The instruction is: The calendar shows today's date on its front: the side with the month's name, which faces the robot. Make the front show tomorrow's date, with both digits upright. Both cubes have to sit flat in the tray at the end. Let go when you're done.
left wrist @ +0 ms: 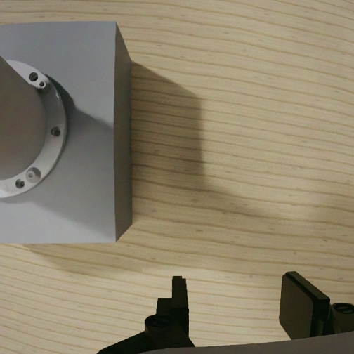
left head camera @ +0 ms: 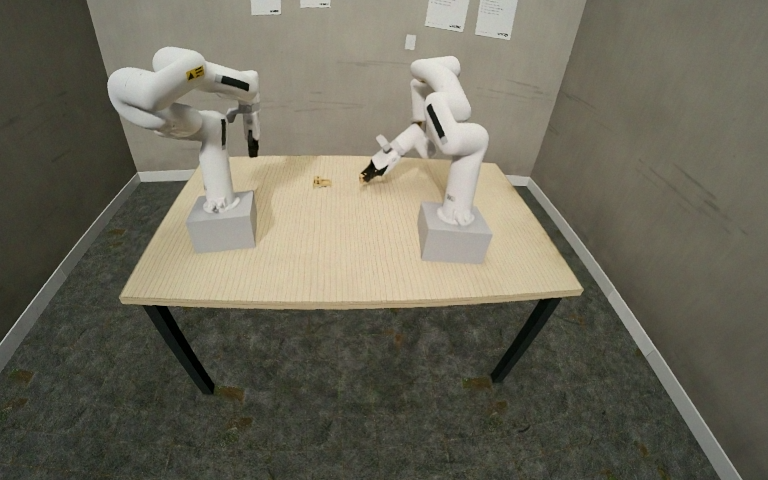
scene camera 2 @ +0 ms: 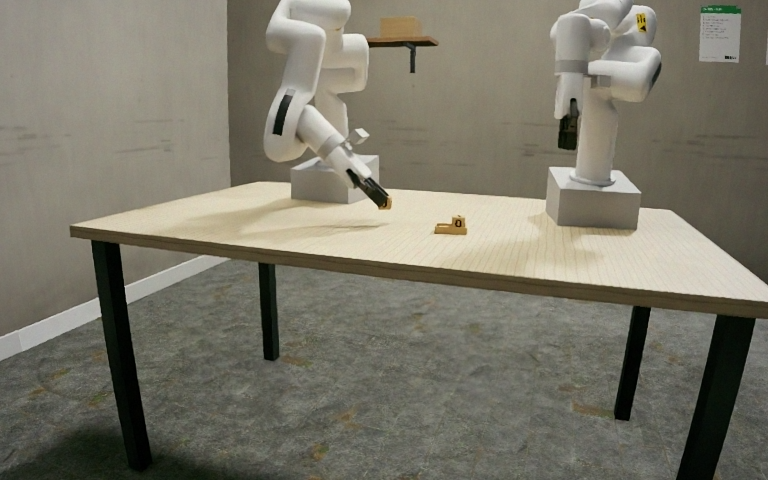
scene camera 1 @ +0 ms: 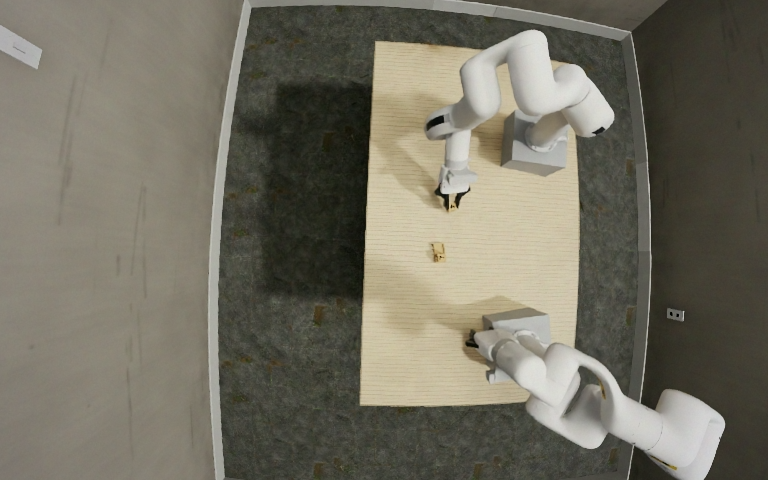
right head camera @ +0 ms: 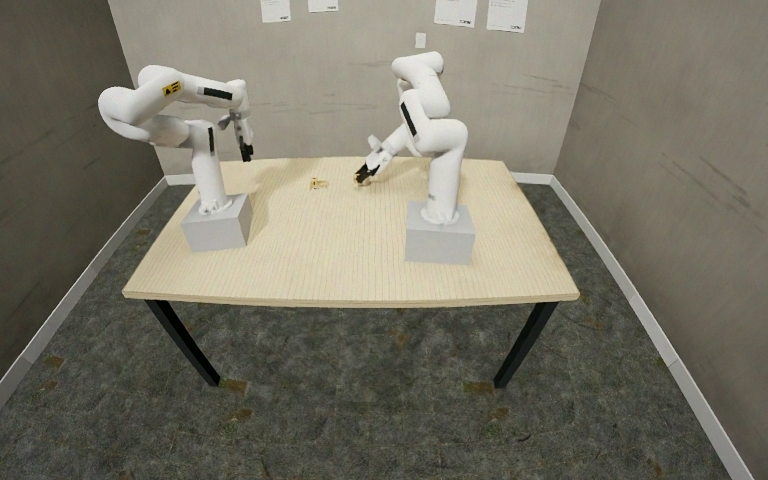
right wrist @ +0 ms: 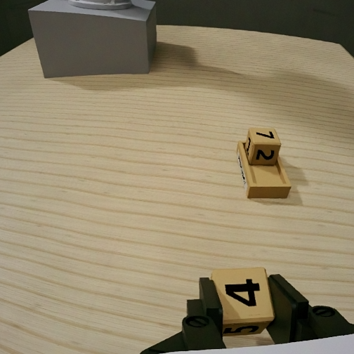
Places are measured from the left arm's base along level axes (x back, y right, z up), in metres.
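Where they show: left gripper, between the fingertips: (left head camera: pixel 254 153) (scene camera 2: pixel 566 149) (scene camera 1: pixel 480 332) (right head camera: pixel 248 158); right gripper, between the fingertips: (left head camera: pixel 363 178) (scene camera 2: pixel 385 202) (scene camera 1: pixel 451 207) (right head camera: pixel 357 178); left arm's base, origin of its link: (left head camera: pixel 221 204) (scene camera 2: pixel 592 179) (scene camera 1: pixel 523 346) (right head camera: pixel 215 207); right arm's base, origin of its link: (left head camera: pixel 455 216) (scene camera 1: pixel 540 137) (right head camera: pixel 439 215).
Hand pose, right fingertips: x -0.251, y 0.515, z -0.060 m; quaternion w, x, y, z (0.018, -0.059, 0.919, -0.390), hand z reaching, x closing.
Each offset is from my right fingertips to the top centre of the thing. Level surfaces: height alone.
The tray (right wrist: pixel 269 192) (scene camera 2: pixel 443 230) stands on the table with its name label on the left side in the right wrist view. One cube @(dy -0.186, dx -0.037, dz -0.014 m) (right wrist: pixel 264 152) (scene camera 2: pixel 458 222) sits in the tray's far end in that view. It shows a 7 on top, a 2 towards the camera and a partly seen digit on the label side; scene camera 2 shows a 0 on its back. The near end is bare. My right gripper (right wrist: pixel 238 301) (scene camera 2: pixel 380 198) is shut on the other cube @(dy +0.001, dx +0.000, dz +0.015 m) (right wrist: pixel 242 295) (scene camera 1: pixel 451 207), above the table beside the tray, with 4 and 5 showing. My left gripper (left wrist: pixel 233 299) (scene camera 2: pixel 567 133) is open and empty, high above the table.
The grey base of the left arm (left wrist: pixel 75 210) (scene camera 2: pixel 591 203) and the grey base of the right arm (scene camera 2: pixel 317 183) (left head camera: pixel 453 240) stand on the wooden table @(dz -0.054 m) (left head camera: pixel 339 254). A wall shelf (scene camera 2: pixel 424 41) with a box is behind.
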